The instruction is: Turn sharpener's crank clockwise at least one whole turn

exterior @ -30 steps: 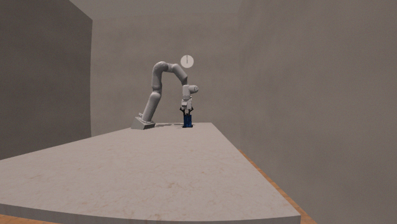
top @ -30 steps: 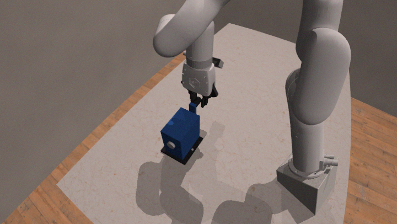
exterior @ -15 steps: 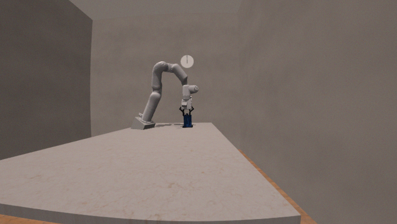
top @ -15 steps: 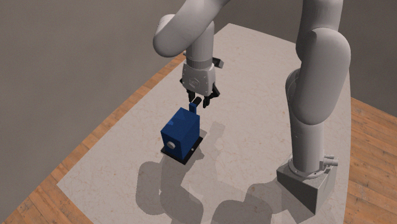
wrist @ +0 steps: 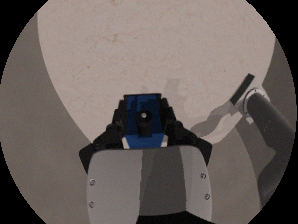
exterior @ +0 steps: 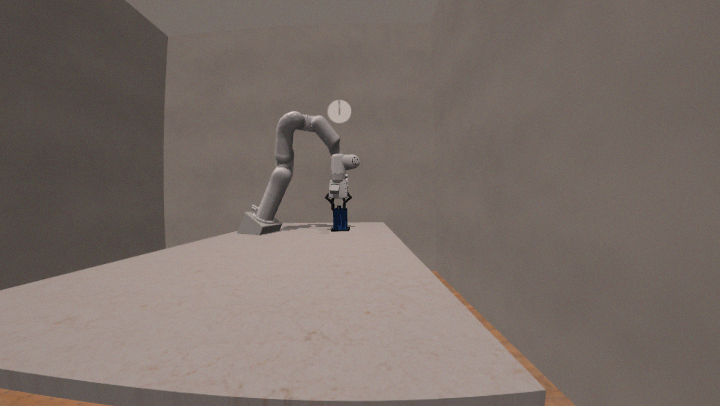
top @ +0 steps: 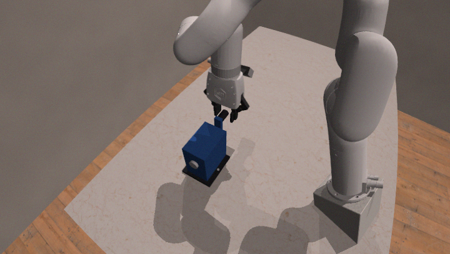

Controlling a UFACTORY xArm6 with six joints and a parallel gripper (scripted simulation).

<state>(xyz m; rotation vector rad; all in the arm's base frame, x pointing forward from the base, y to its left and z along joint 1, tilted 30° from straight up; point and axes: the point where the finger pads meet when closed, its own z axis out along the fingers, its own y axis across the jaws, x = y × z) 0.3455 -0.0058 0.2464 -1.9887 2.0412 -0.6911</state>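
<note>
Right now my hand is 2 cm to the right of the black knob.
</note>
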